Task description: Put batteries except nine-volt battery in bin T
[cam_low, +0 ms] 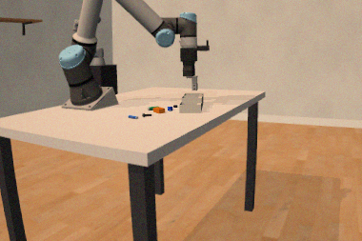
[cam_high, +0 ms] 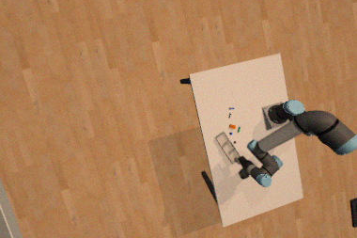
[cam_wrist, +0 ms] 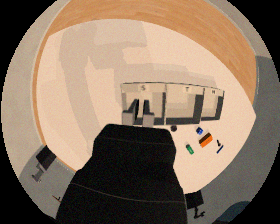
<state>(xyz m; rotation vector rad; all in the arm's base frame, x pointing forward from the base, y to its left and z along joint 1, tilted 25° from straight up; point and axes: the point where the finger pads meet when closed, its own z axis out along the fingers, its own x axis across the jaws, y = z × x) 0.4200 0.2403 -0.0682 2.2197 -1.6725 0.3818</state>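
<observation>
My hand is 20 cm to the left of the green piece, 10 cm past it and 7 cm above it. From my hand the other things lie so: grey bin: 8 cm to the right, 6 cm below, 3 cm ahead; orange block: 23 cm to the right, 7 cm below, 6 cm behind; black screw: 33 cm to the right, 7 cm below, 5 cm behind.
</observation>
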